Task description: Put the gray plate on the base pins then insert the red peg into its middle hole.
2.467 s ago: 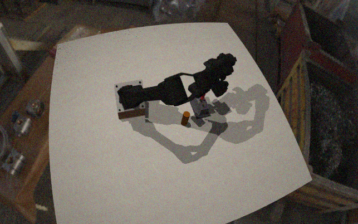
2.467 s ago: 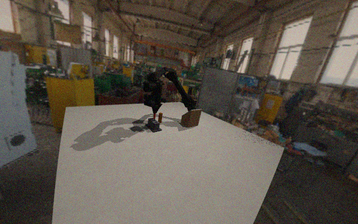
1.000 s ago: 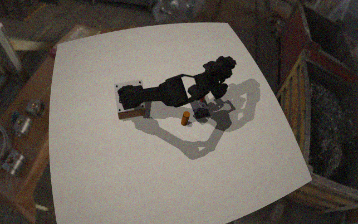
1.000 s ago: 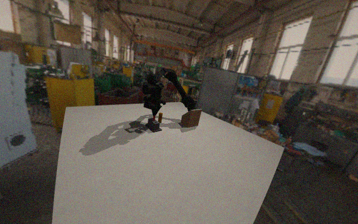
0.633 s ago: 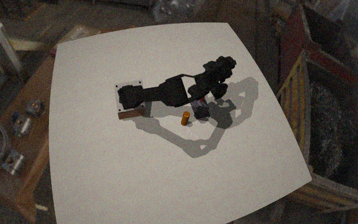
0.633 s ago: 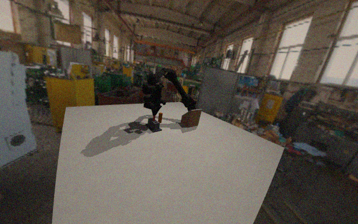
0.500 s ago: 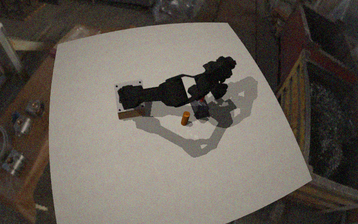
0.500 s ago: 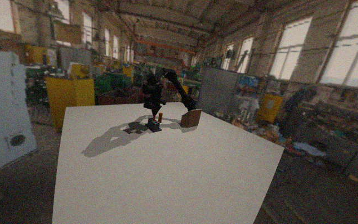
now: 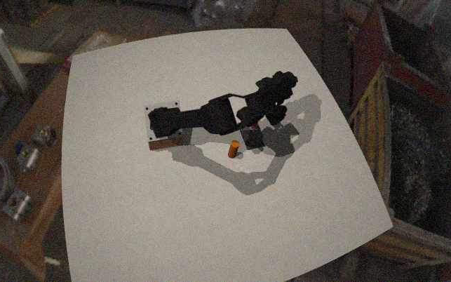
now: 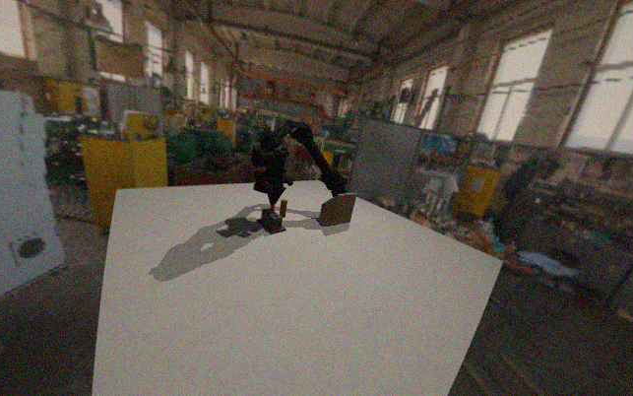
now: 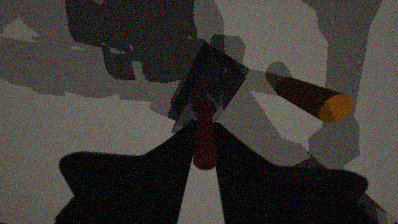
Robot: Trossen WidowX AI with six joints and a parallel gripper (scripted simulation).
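The red peg lies right at my gripper tip. The rest, counted from my gripper tip: orange cylinder (90 mm behind, 80 mm to the right, 60 mm below); then gray base (90 mm below); then gray plate (50 mm below).
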